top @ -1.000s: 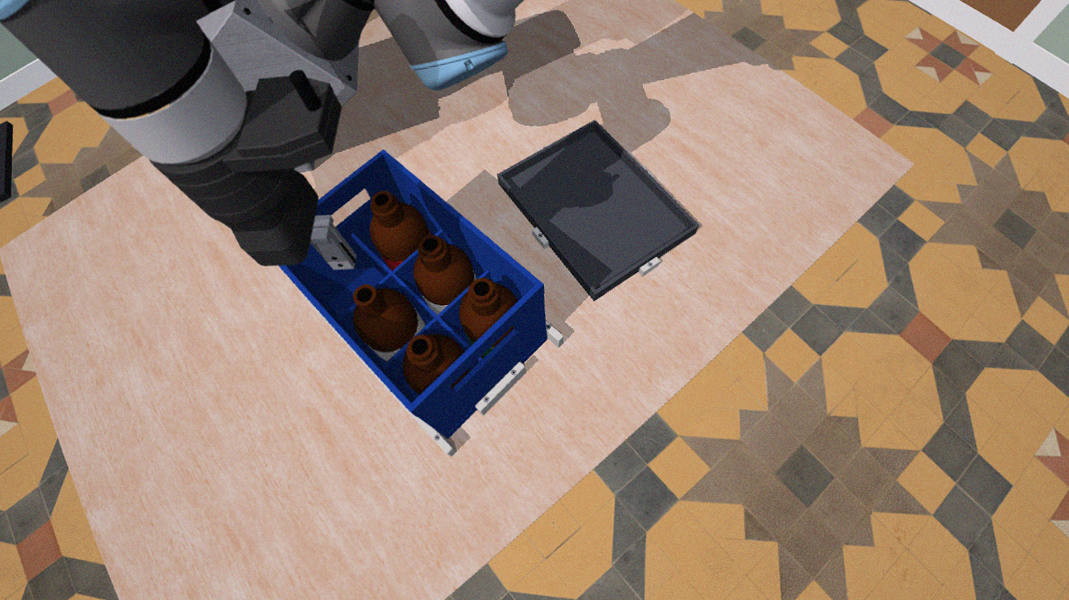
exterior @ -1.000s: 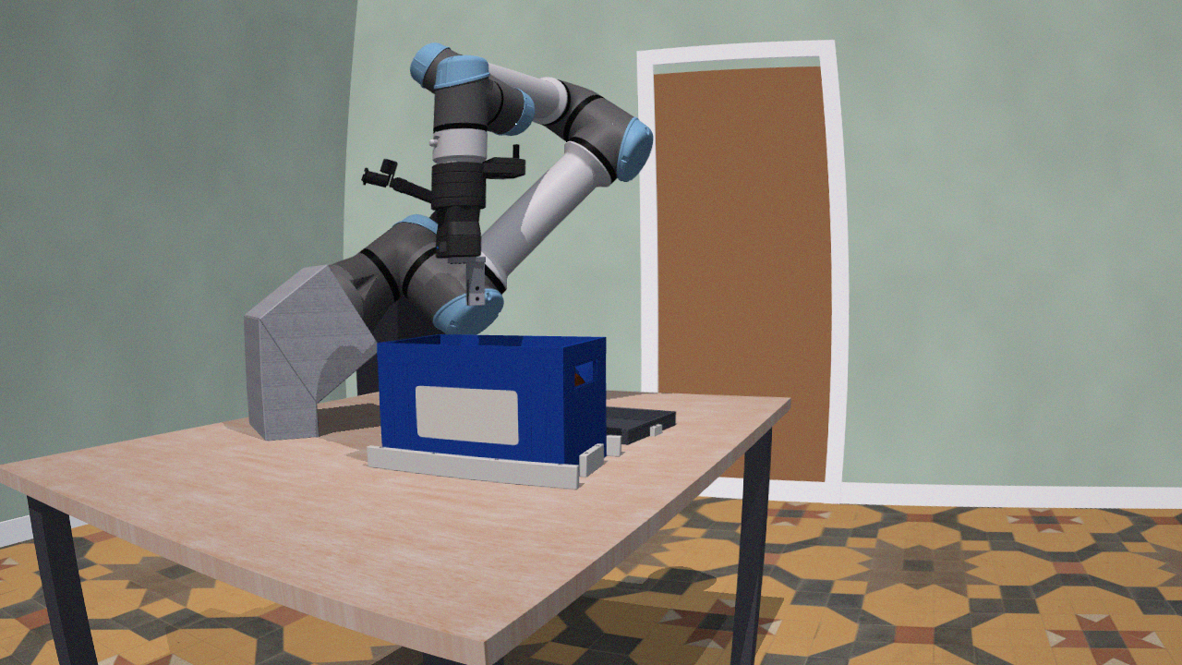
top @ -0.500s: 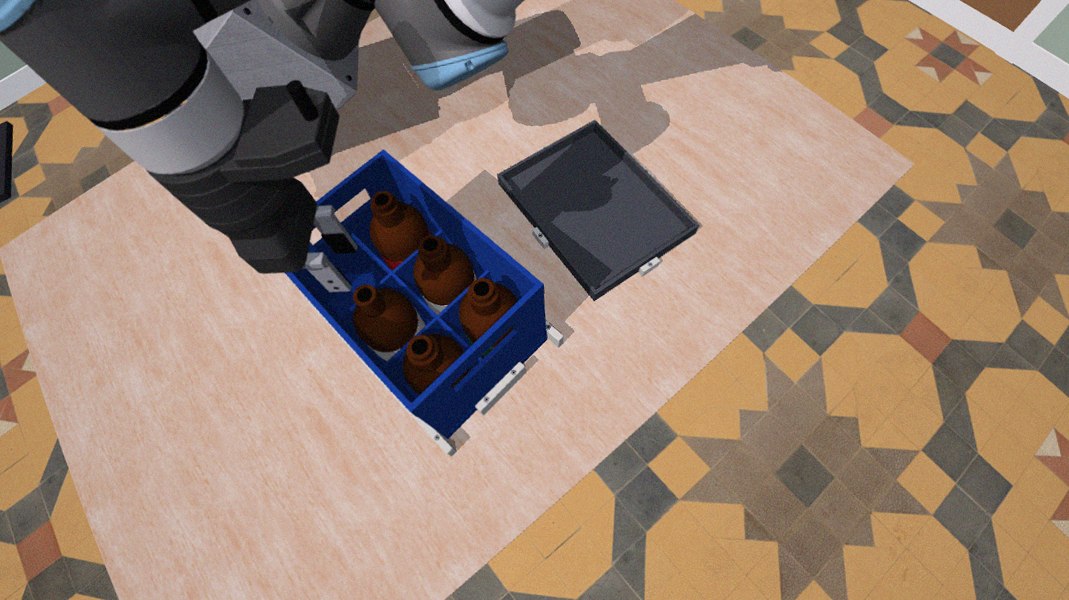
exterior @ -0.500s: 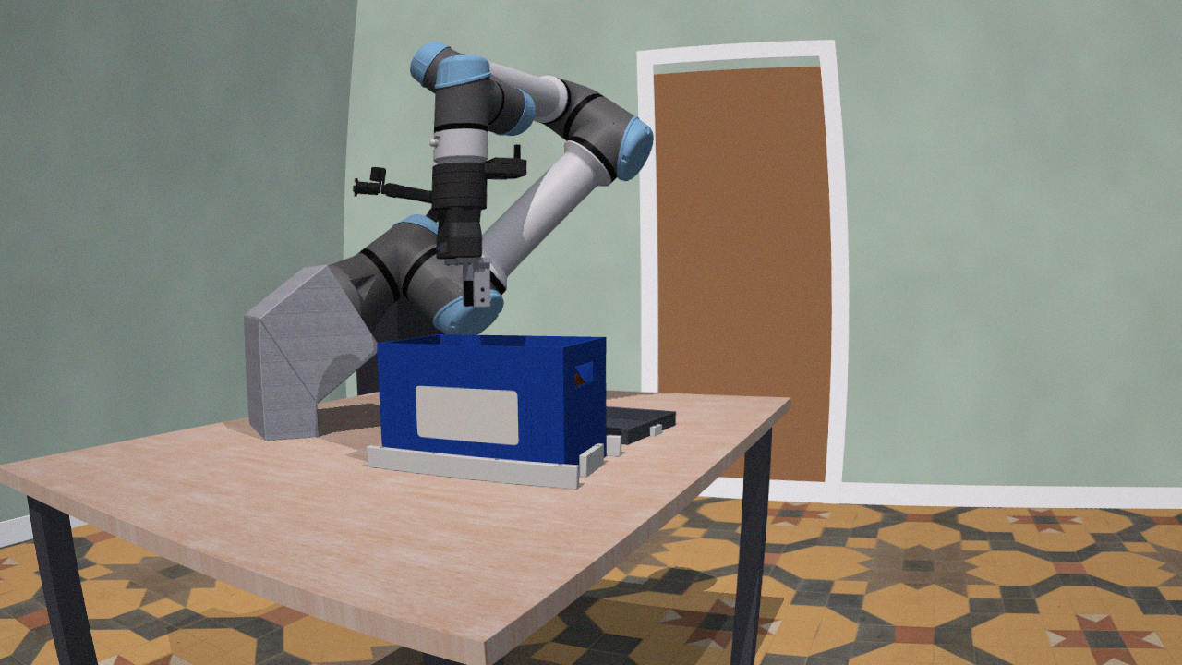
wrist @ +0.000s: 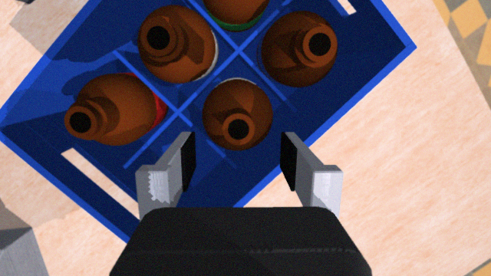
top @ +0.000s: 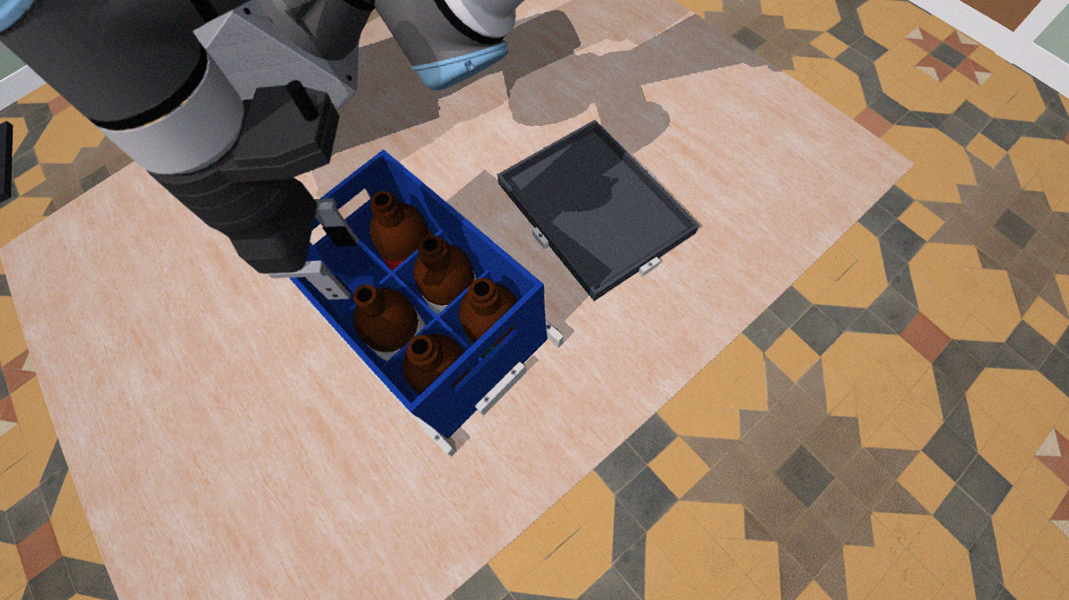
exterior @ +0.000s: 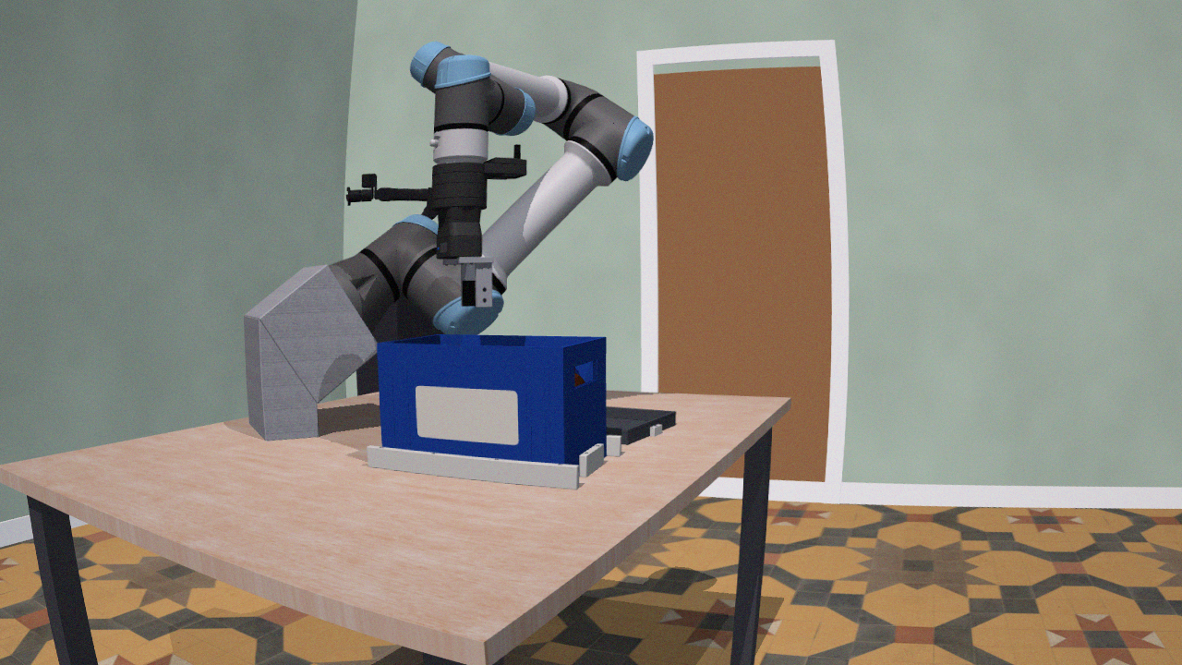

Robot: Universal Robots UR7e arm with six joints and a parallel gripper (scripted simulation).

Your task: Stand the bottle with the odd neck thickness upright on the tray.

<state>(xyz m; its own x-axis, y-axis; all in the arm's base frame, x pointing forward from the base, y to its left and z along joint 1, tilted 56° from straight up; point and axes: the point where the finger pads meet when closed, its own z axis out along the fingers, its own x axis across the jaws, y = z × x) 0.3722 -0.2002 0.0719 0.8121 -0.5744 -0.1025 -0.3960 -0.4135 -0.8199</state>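
Right now the blue crate is 16 cm below my hand, 4 cm to the left of it and 1 cm behind it. Also, from my hand: glass bottle 15 cm below, 11 cm behind, 6 cm to the left; dark tray 34 cm to the left, 23 cm below, 7 cm behind.
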